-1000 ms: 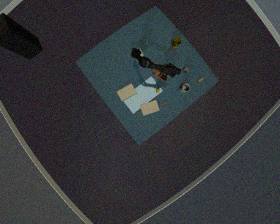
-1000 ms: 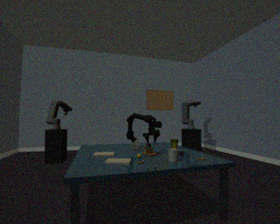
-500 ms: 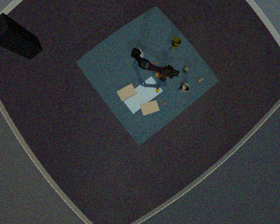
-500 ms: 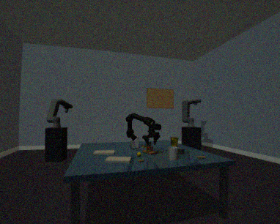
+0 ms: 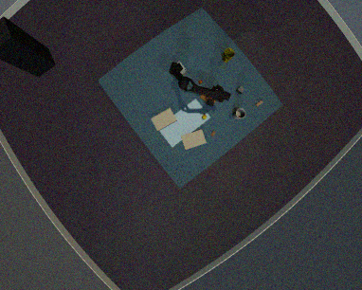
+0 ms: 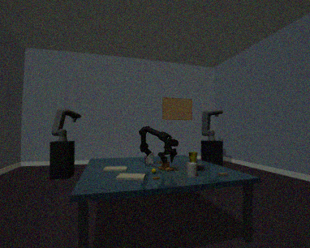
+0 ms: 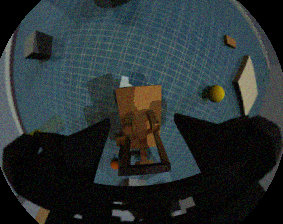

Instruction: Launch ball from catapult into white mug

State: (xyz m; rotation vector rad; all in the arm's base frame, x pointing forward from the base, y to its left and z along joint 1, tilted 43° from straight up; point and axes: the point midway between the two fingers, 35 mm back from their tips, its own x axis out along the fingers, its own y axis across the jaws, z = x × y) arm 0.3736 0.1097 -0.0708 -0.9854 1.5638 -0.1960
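Right now the orange ball is 20 cm behind my gripper tip and 4 cm below it. Round my gripper tip: orange catapult (6 cm behind, 2 cm to the right, 1 cm below); yellow ball (10 cm ahead, 14 cm to the right, 4 cm below); white mug (24 cm ahead, 14 cm to the left, 3 cm below).
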